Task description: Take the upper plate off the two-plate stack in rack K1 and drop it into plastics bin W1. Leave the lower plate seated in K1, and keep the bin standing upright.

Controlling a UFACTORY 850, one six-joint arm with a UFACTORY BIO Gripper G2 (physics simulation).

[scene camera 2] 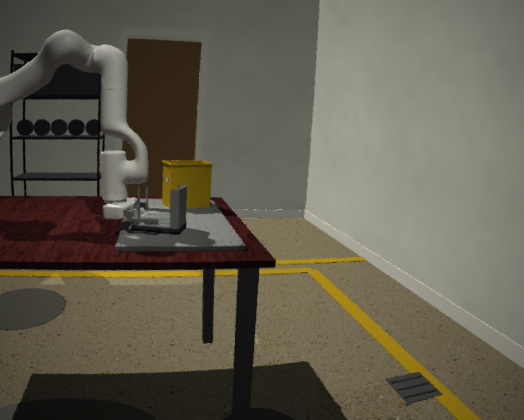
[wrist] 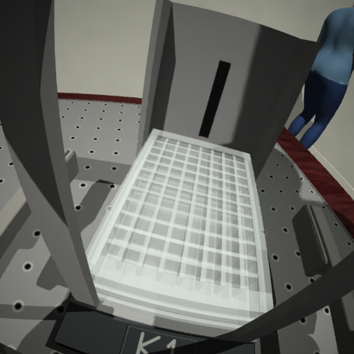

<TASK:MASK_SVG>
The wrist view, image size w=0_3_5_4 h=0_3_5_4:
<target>my gripper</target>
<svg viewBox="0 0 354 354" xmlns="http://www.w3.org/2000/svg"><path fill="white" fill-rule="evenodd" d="M0 343L0 354L23 354ZM351 291L336 301L329 303L338 354L354 354L354 301ZM304 204L291 219L303 270L308 277L312 277L315 274L323 275L339 263L341 258L322 209L318 206ZM21 186L0 211L0 258L18 230L25 223L29 214L32 213ZM64 148L67 174L71 183L78 172L77 157L74 150Z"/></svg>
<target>plate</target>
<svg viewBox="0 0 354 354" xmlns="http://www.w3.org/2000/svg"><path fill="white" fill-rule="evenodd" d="M153 128L128 173L126 173L122 184L114 195L110 206L85 251L96 291L143 306L208 320L246 324L273 308L268 254L250 155L240 150Z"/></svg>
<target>plate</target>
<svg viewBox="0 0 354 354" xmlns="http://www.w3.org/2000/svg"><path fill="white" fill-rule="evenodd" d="M96 291L99 301L169 320L235 330L244 325L172 313L118 299Z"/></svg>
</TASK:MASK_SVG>
